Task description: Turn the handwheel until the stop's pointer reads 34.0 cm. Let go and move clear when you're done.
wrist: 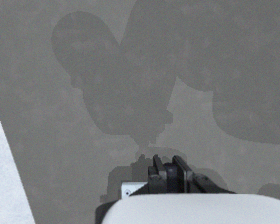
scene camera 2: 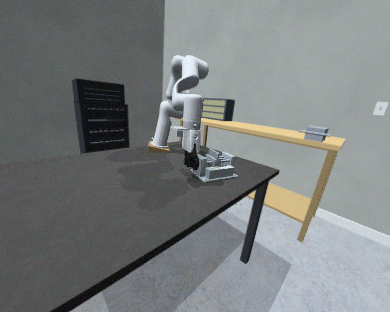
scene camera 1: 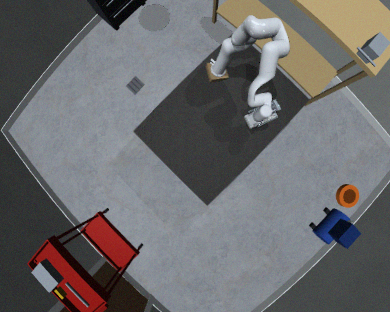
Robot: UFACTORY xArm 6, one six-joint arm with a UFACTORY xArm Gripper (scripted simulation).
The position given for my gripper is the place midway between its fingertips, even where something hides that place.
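I can see my own gripper (wrist: 165, 168). There is a grey fixture (scene camera 2: 226, 171) here too.
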